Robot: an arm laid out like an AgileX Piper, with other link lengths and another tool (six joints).
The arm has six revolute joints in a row. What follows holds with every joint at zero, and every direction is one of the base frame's. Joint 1 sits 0.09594 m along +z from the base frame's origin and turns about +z. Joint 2 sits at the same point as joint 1 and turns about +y. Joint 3 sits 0.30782 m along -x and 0.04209 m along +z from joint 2 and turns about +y. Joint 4 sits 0.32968 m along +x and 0.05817 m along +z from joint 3 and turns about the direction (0.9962, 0, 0.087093). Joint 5 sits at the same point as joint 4 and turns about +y. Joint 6 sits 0.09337 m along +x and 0.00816 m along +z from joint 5 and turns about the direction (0.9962, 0, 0.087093). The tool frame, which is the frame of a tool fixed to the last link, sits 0.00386 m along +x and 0.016 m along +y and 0.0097 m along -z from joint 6; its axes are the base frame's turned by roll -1.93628, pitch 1.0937 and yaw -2.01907 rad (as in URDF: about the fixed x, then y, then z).
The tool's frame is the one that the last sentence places.
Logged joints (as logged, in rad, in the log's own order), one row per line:
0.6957, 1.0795, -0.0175, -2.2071, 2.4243, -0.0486
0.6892, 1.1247, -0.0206, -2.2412, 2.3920, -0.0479
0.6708, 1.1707, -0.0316, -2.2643, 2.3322, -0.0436
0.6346, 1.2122, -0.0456, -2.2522, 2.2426, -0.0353
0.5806, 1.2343, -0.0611, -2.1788, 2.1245, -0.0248
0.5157, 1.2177, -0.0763, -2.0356, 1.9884, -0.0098
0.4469, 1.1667, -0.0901, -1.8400, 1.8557, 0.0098
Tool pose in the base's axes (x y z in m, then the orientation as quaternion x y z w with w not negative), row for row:
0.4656, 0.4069, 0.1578, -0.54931, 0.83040, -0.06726, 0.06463
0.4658, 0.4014, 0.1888, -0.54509, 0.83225, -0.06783, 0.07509
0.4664, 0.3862, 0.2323, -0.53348, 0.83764, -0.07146, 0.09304
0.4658, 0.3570, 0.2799, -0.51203, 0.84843, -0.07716, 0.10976
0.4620, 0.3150, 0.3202, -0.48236, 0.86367, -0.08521, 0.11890
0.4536, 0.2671, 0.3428, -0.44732, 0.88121, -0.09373, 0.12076
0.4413, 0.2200, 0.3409, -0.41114, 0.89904, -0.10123, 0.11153
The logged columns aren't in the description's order. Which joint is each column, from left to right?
Columns, left to right: joint 1, joint 5, joint 4, joint 3, joint 2, joint 6.
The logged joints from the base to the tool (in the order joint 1, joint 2, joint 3, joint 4, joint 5, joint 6), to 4 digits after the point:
0.6957, 2.4243, -2.2071, -0.0175, 1.0795, -0.0486
0.6892, 2.3920, -2.2412, -0.0206, 1.1247, -0.0479
0.6708, 2.3322, -2.2643, -0.0316, 1.1707, -0.0436
0.6346, 2.2426, -2.2522, -0.0456, 1.2122, -0.0353
0.5806, 2.1245, -2.1788, -0.0611, 1.2343, -0.0248
0.5157, 1.9884, -2.0356, -0.0763, 1.2177, -0.0098
0.4469, 1.8557, -1.8400, -0.0901, 1.1667, 0.0098

